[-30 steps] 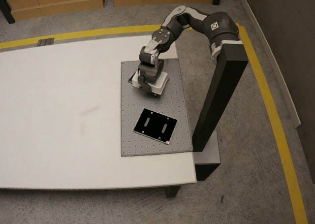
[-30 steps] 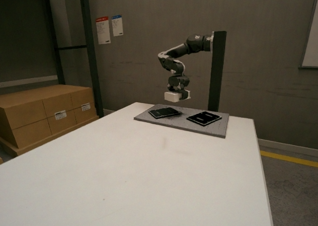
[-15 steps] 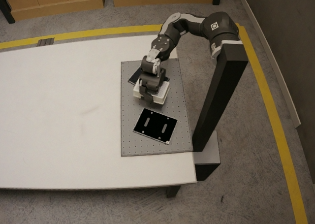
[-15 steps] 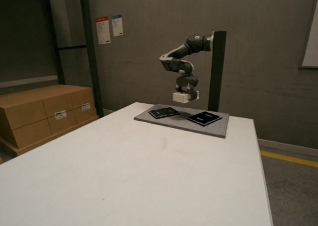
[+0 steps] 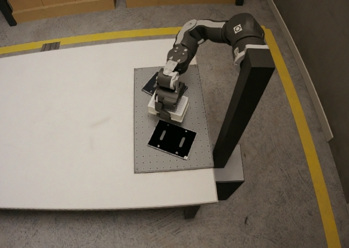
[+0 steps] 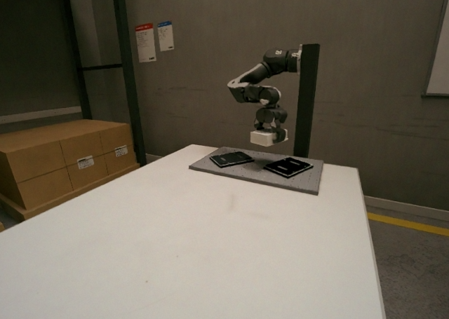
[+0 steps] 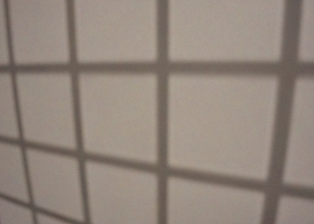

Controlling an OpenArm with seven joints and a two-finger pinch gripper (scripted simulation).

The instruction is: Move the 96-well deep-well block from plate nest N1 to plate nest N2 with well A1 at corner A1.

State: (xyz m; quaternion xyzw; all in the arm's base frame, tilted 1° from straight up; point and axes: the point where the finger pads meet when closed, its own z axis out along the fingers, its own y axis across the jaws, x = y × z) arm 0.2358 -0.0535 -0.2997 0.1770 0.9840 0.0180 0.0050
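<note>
Now: the nest 11 cm below my hand, 8 cm to the left of it and 1 cm behind it. Also, from my hand: white deep-well block 1 cm above.
</note>
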